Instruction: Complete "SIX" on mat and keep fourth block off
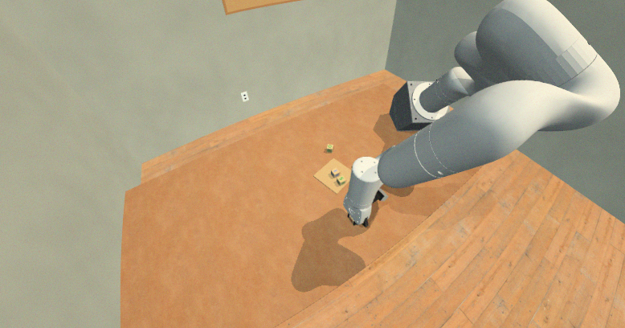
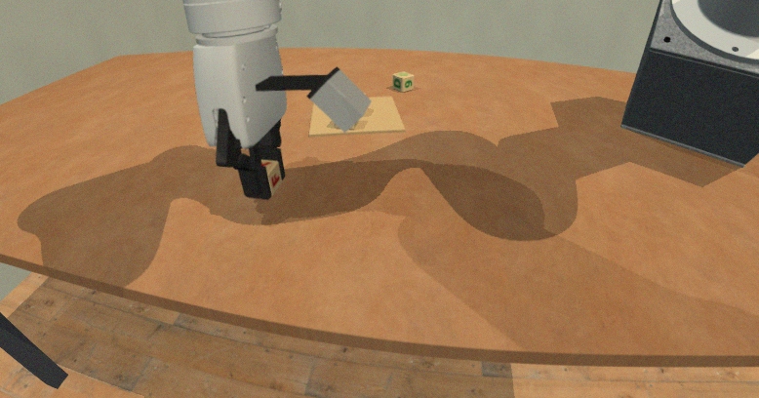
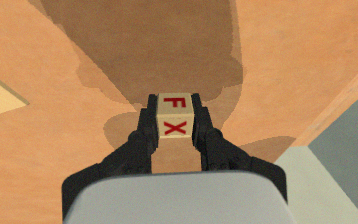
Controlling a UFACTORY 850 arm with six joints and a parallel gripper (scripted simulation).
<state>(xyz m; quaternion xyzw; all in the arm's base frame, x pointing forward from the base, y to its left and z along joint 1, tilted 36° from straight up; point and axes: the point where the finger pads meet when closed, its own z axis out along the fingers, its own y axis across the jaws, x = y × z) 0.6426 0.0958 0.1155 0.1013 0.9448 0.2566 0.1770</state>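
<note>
The mat lies 210 mm to the right of my hand, 80 mm behind it and 20 mm below it.
</note>
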